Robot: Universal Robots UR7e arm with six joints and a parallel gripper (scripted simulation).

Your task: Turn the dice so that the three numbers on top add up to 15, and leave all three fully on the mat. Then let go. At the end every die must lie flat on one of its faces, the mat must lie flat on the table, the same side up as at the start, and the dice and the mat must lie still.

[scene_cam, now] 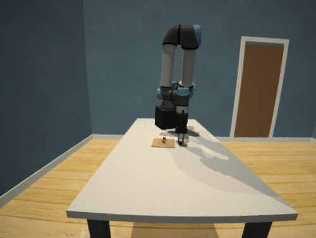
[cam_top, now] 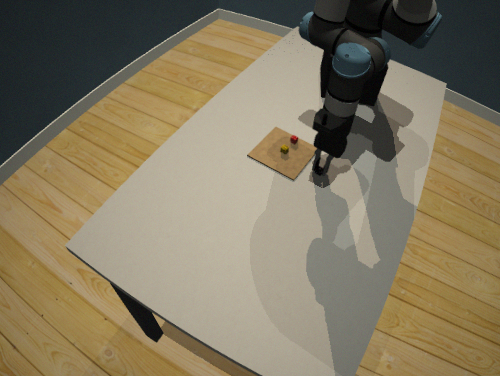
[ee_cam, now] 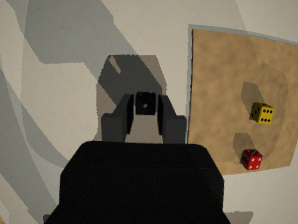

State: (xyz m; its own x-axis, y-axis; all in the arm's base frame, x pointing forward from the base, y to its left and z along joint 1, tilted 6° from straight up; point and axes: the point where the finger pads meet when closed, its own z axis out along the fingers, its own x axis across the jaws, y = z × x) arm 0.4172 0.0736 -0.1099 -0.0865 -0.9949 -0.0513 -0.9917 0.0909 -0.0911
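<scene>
Right now my hand is 1 cm above the black die. From my hand the other things lie so: yellow die (1 cm behind, 11 cm to the right, 1 cm below); then red die (6 cm behind, 10 cm to the right, 1 cm below); then brown mat (1 cm behind, 11 cm to the right, 2 cm below).
</scene>
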